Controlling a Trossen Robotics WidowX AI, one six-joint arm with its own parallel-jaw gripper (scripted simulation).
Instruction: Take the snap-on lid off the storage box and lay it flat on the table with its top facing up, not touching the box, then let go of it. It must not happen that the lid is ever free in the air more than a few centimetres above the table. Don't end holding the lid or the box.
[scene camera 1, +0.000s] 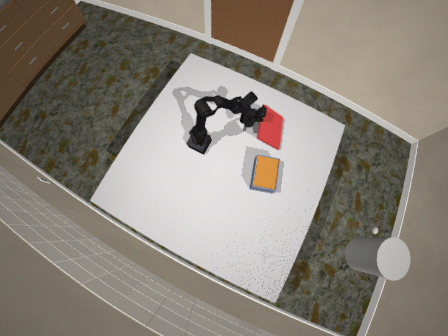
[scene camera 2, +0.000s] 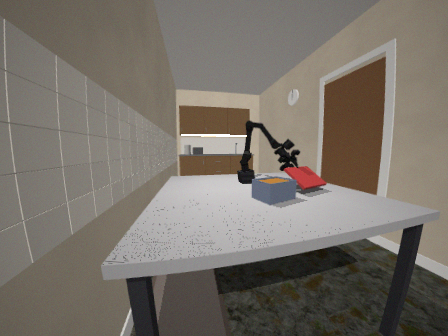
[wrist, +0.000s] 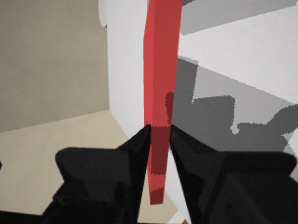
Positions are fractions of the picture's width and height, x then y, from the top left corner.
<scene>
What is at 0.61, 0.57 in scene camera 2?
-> A grey-blue storage box.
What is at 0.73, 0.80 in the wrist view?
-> My gripper.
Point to a red lid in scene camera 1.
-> At 0.60, 0.39
</scene>
